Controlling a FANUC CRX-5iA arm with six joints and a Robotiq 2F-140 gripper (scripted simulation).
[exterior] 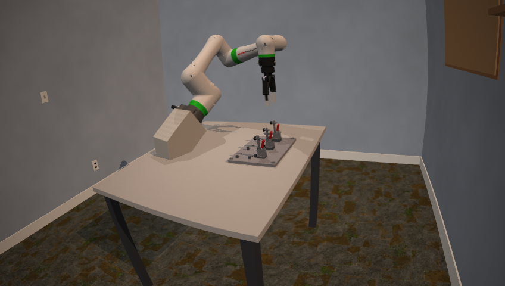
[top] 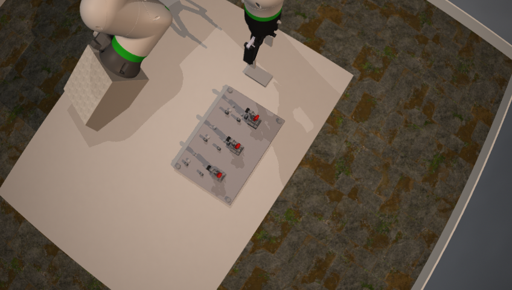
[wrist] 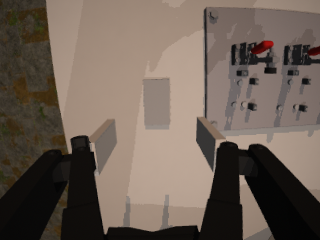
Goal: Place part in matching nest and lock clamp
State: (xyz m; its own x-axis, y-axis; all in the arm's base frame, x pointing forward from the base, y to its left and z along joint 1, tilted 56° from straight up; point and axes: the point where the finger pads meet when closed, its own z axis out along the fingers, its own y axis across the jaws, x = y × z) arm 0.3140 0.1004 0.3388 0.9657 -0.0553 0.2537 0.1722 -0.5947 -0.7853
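Now: hand 20 cm above the part. Round my hand: grey fixture plate (25 cm to the right, 20 cm below, 11 cm ahead).
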